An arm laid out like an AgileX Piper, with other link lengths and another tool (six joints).
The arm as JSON. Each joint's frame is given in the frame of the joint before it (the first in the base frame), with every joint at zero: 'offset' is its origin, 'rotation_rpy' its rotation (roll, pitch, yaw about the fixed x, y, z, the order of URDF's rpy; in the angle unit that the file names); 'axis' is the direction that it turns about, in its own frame. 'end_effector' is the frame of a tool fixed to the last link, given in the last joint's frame.
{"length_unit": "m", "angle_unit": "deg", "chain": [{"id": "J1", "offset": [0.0, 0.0, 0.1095], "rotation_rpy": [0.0, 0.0, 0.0], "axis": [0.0, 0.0, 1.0]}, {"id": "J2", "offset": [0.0, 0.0, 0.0], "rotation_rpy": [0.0, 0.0, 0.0], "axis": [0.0, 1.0, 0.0]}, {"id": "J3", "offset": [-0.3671, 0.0, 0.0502], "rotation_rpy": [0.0, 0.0, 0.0], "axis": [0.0, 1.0, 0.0]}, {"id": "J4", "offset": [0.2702, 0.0, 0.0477], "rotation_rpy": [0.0, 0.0, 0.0], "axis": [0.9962, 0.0, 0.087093]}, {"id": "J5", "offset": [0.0, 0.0, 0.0], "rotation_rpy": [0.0, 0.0, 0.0], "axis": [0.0, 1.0, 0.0]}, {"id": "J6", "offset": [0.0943, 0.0, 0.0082], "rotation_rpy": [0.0, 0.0, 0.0], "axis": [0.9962, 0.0, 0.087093]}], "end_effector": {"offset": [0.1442, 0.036, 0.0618], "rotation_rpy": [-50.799, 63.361, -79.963]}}
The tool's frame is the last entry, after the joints.
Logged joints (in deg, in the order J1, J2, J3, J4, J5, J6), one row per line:
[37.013, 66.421, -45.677, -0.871, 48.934, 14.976]
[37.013, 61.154, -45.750, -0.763, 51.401, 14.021]
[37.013, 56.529, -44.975, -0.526, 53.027, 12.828]
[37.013, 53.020, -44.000, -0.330, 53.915, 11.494]
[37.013, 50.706, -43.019, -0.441, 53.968, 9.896]
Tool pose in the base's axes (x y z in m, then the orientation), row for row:
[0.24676, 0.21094, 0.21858, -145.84, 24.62, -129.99]
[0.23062, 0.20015, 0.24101, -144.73, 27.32, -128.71]
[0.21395, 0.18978, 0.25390, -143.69, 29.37, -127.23]
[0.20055, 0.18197, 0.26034, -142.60, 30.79, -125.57]
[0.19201, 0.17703, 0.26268, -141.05, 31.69, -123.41]
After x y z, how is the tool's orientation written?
As angles about the fixed x, y, z axes (roll, pitch, yaw), in degrees.
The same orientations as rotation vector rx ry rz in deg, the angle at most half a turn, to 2 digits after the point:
[-51.26, 132.36, -26.37]
[-50.39, 129.73, -25.17]
[-50.13, 127.43, -24.19]
[-50.39, 125.40, -23.56]
[-51.20, 123.23, -23.48]

